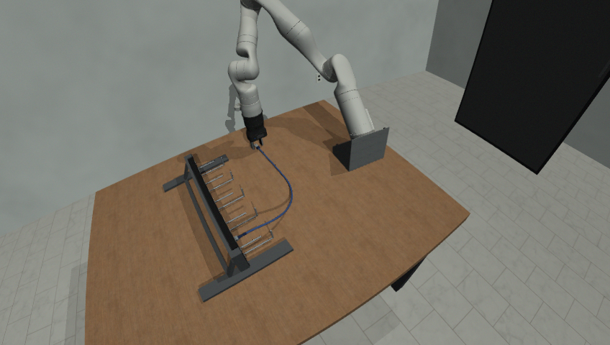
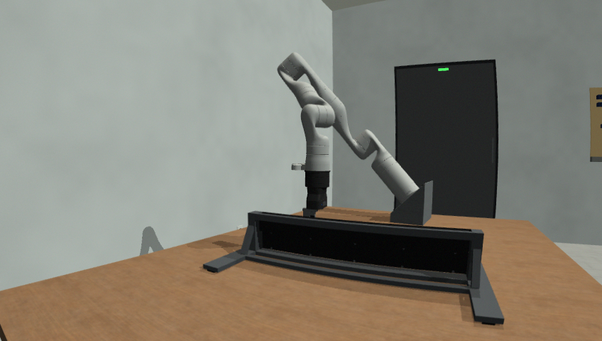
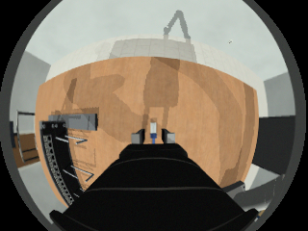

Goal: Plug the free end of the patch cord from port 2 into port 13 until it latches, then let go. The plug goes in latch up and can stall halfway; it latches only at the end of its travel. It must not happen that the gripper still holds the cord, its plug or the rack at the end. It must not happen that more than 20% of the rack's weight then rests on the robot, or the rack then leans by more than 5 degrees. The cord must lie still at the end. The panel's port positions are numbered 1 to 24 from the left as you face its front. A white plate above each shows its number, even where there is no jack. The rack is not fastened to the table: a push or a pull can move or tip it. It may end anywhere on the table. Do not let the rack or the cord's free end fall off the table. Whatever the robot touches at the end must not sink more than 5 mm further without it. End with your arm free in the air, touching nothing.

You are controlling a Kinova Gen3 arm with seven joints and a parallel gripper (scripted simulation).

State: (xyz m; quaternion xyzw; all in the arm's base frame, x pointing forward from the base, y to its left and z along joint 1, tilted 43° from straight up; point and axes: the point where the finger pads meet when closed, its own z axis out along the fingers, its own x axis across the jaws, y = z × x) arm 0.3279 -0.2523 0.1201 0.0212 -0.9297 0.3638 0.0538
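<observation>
Now: the pale plug 10 mm to the right of my hand and 20 mm below it.
</observation>
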